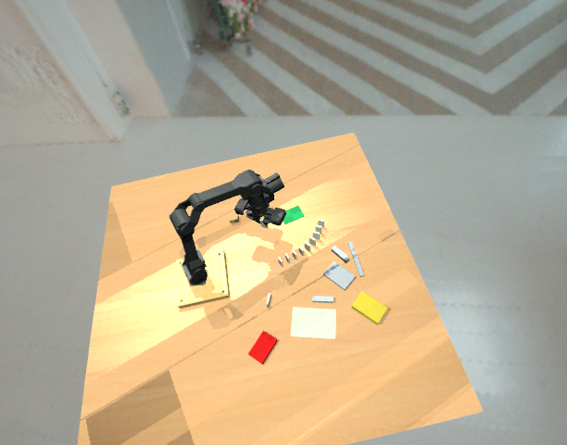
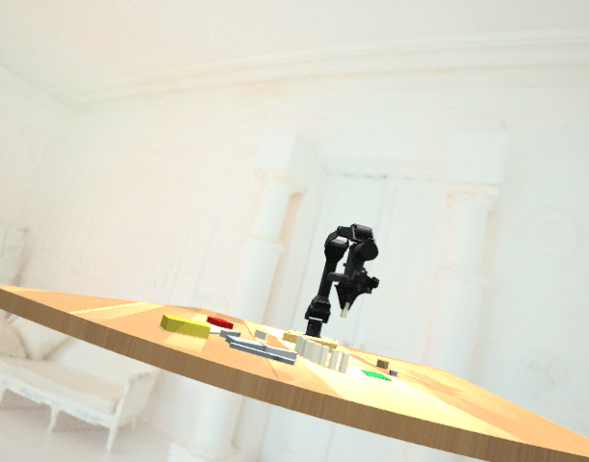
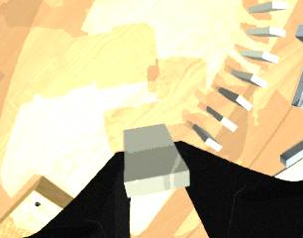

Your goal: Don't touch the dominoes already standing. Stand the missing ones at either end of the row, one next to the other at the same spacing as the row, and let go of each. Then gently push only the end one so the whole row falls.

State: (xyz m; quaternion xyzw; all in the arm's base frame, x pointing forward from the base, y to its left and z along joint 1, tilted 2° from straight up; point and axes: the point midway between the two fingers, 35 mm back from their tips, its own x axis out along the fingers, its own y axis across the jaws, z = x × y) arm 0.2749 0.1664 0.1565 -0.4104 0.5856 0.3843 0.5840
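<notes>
Right now the white sheet is 180 mm ahead of my gripper tip, 340 mm to the right of it and 150 mm below it. Also, from my gripper tip: green tile (100 mm ahead, 140 mm to the left, 160 mm below); grey cube (20 mm behind, 180 mm to the left, 150 mm below); tan block (170 mm behind, 130 mm to the left, 140 mm below).
</notes>
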